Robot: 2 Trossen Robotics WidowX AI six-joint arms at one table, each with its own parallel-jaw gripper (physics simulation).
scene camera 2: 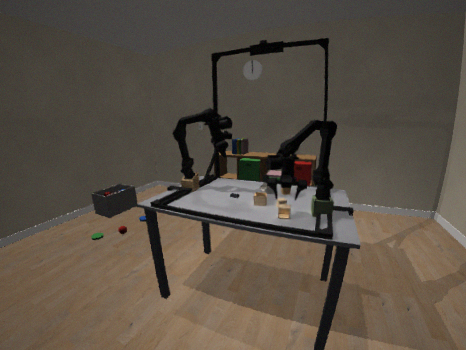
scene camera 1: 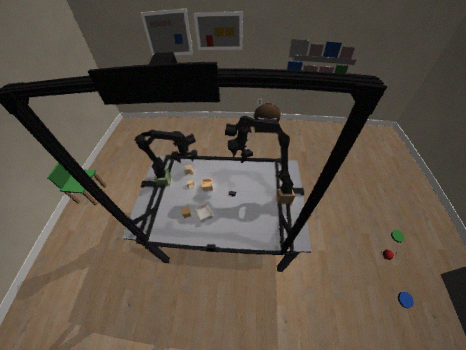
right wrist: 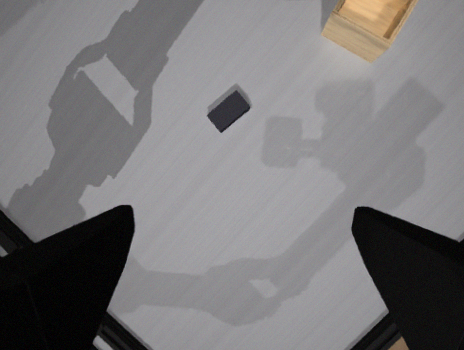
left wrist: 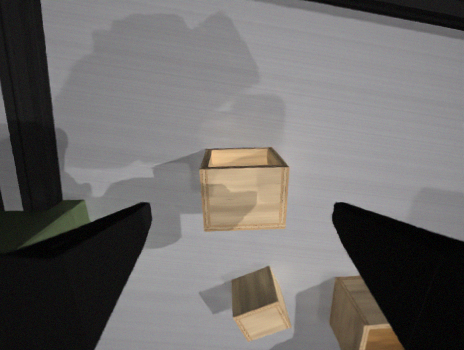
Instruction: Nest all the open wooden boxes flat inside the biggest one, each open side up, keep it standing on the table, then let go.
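Note:
A wooden box lies on its side, its opening toward the table edge at the top of scene camera 1. A small wooden box shows closed faces; its opening is hidden. A larger wooden box stands open side up. My left gripper is open and empty, above the table near the sideways box. My right gripper is open and empty, high over the table, away from the boxes.
A brown block and a pale grey open tray are together on the table. A small black block lies near the middle. Black rails run along the table edges.

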